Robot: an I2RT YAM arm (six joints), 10 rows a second.
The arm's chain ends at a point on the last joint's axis. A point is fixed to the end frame.
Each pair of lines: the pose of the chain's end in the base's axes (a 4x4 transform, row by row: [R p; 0 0 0 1], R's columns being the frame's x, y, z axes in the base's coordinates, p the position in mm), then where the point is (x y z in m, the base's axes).
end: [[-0.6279 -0.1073 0.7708 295.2], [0.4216 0.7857 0.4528 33.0], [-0.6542 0.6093 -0.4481 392.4], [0 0 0 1]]
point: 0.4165 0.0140 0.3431
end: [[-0.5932 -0.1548 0.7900 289.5], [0.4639 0.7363 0.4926 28.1], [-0.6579 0.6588 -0.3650 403.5], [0 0 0 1]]
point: 0.4139 0.0140 0.3604
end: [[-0.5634 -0.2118 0.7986 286.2], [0.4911 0.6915 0.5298 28.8], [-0.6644 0.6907 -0.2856 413.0], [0 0 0 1]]
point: 0.4132 0.0198 0.3769
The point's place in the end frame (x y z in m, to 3 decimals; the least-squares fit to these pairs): -0.052 -0.058 0.107
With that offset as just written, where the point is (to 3 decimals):
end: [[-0.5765 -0.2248 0.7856 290.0], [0.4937 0.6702 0.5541 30.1], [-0.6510 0.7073 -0.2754 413.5], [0 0 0 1]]
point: 0.417 0.025 0.377
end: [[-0.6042 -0.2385 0.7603 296.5], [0.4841 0.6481 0.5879 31.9], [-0.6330 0.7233 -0.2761 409.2], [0 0 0 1]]
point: 0.423 0.032 0.371
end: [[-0.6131 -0.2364 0.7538 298.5], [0.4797 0.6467 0.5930 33.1], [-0.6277 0.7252 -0.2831 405.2], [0 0 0 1]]
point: 0.425 0.034 0.365
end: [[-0.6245 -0.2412 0.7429 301.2], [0.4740 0.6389 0.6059 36.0], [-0.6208 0.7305 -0.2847 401.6], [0 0 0 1]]
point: 0.427 0.039 0.361
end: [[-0.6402 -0.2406 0.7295 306.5], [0.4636 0.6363 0.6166 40.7], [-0.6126 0.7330 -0.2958 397.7], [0 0 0 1]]
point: 0.432 0.046 0.355
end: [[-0.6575 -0.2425 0.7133 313.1], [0.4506 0.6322 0.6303 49.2], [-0.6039 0.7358 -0.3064 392.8], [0 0 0 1]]
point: 0.438 0.057 0.349
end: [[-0.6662 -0.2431 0.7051 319.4], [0.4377 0.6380 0.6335 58.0], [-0.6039 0.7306 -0.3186 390.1], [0 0 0 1]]
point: 0.444 0.066 0.345
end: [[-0.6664 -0.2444 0.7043 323.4], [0.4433 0.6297 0.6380 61.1], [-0.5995 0.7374 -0.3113 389.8], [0 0 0 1]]
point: 0.448 0.070 0.345
